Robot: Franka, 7 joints.
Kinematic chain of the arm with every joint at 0, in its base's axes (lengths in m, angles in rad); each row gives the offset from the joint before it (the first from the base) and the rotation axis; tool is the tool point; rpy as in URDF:
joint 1: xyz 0 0 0.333 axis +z
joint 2: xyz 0 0 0 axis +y
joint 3: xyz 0 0 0.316 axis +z
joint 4: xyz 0.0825 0 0 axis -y
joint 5: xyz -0.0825 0 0.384 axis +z
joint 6: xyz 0 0 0 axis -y
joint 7: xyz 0.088 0 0 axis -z
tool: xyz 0 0 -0.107 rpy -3.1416 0 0
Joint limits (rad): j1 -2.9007..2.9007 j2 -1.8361..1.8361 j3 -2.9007..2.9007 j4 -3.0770..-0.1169 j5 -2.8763..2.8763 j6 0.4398..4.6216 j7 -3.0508..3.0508
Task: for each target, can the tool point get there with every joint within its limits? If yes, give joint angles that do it. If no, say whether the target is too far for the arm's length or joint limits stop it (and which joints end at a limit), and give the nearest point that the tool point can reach.
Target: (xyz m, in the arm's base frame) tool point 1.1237 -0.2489 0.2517
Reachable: no: too far | nearest point 0.8355 -0.1851 0.2726 | short by 0.296 m
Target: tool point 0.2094 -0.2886 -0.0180
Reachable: yes | joints -1.2358 1.1229 0.4172 -1.9323 -0.7712 1.1116 0.0910
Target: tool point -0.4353 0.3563 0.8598
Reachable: yes | joints -0.3106 -1.3611 0.2168 -1.0613 1.6521 1.4821 1.4558
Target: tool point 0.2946 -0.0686 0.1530
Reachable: yes | joints 0.5525 0.2489 -0.4305 -2.8062 -1.5275 1.7628 1.7427
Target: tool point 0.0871 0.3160 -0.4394
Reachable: no: joint limits stop it (at a limit: joint 2) | nearest point 0.0855 0.3104 -0.3594 | short by 0.080 m
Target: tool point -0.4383 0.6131 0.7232
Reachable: yes | joints -1.1591 -1.3197 -0.7475 -0.4359 0.6276 2.2331 1.7615
